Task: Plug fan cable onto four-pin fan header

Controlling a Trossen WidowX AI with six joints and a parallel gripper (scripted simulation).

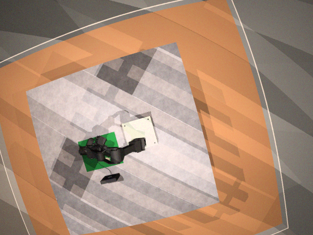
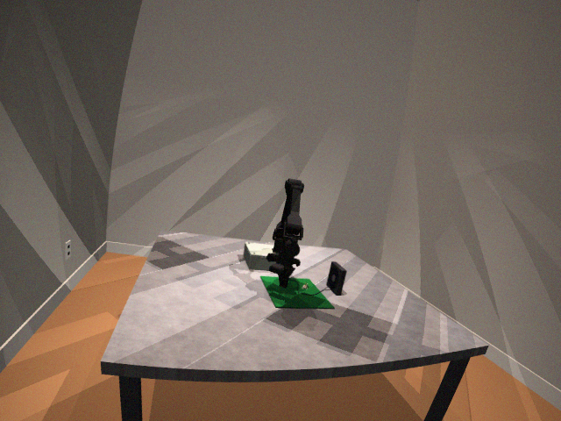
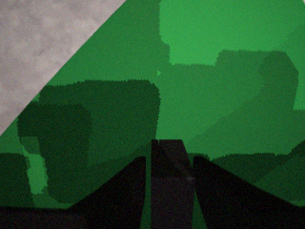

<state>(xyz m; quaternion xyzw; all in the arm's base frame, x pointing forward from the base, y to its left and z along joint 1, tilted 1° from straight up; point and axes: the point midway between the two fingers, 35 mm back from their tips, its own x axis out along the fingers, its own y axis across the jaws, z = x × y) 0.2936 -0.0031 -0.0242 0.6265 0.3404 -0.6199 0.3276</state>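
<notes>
The white four-pin header is 110 mm to the left of my gripper tip, 20 mm below it and 10 mm behind it. The rest, counted from my gripper tip: board: 50 mm to the left, 40 mm ahead, 30 mm below; then black plug: 10 mm to the left, 10 mm above; then fan: 240 mm to the left, 40 mm above, 30 mm behind.
</notes>
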